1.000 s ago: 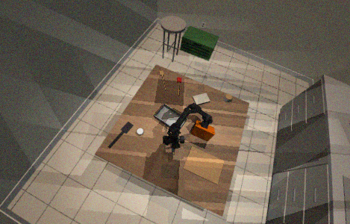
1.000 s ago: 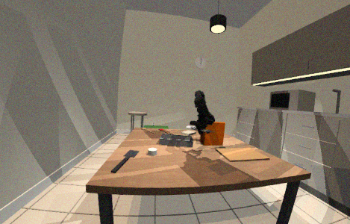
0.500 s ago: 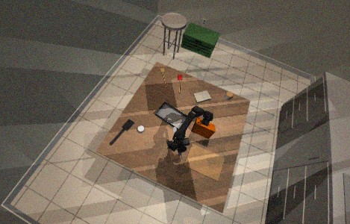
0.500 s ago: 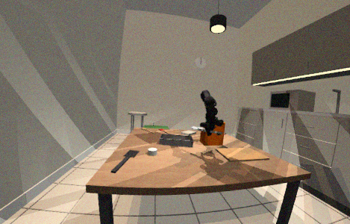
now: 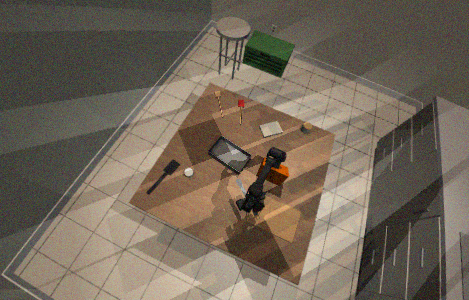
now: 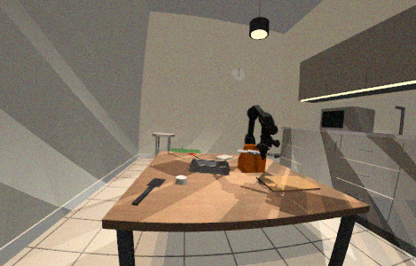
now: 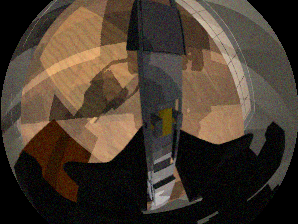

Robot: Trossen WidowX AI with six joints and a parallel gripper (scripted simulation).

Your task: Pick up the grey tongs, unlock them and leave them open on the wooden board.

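Now: gripper tip 20 mm past the small yellow piece, 10 mm to the right of it and 40 mm below it. Round my gripper tip: wooden board 220 mm behind, 40 mm to the right, 170 mm below; roasting tin 290 mm ahead, 330 mm to the right, 150 mm below; black spatula 650 mm ahead, 50 mm to the left, 180 mm below.
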